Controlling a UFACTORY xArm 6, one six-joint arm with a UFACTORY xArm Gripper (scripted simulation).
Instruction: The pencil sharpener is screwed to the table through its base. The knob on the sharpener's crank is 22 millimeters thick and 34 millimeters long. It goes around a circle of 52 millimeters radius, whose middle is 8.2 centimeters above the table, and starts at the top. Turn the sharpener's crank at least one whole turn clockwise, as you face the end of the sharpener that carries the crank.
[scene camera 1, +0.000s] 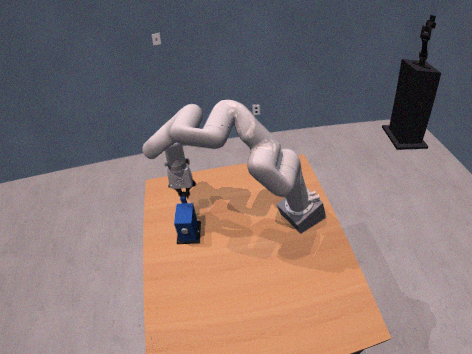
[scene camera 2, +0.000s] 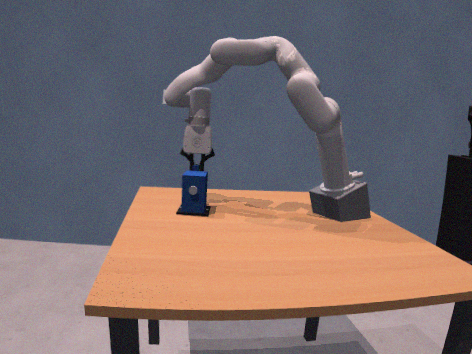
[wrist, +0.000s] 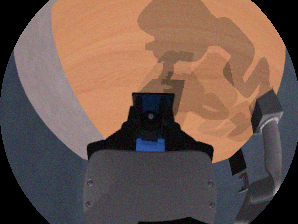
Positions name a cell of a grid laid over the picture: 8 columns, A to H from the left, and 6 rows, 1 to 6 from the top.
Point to my gripper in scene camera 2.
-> At D3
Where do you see my gripper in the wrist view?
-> E3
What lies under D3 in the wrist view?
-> A blue pencil sharpener.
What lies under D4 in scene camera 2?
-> A blue pencil sharpener.
